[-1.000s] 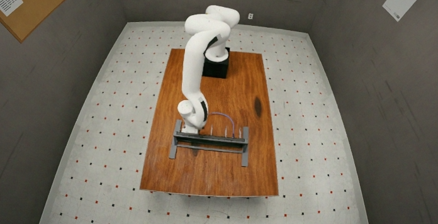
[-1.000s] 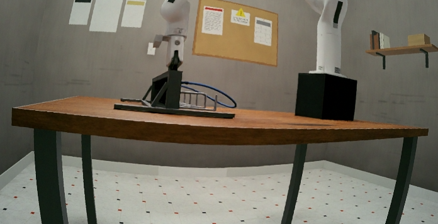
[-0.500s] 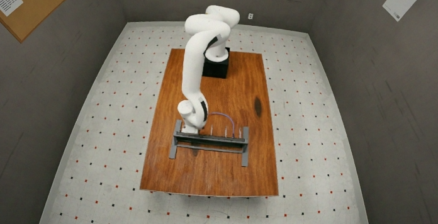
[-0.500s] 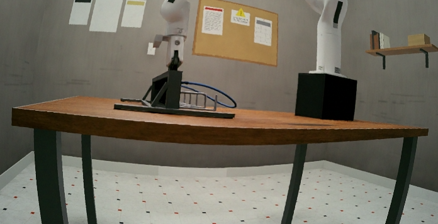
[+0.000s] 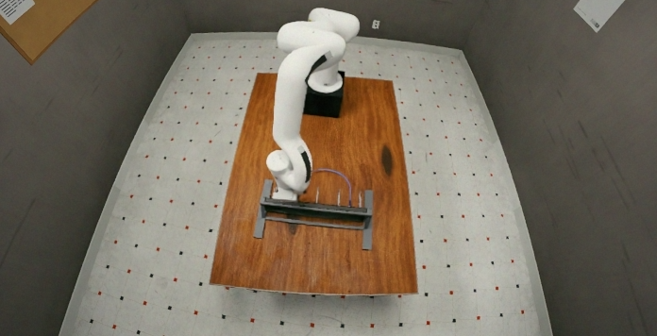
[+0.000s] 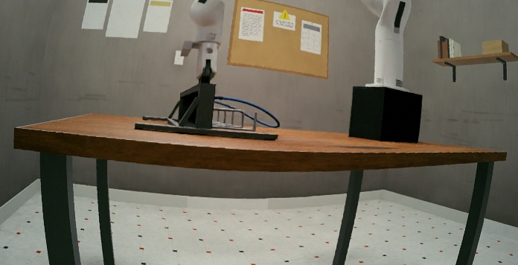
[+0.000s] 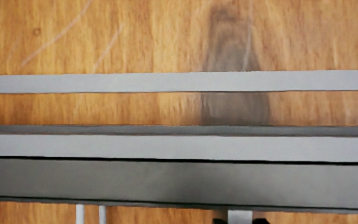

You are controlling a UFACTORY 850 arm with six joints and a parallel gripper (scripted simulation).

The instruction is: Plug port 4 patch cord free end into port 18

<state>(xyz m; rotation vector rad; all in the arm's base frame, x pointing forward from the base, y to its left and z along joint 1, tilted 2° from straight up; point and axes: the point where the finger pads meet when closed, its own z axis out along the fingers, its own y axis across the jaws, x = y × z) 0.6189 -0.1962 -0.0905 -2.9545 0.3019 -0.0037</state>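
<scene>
My hand is 20 mm short of the plug and 10 mm above it.
</scene>
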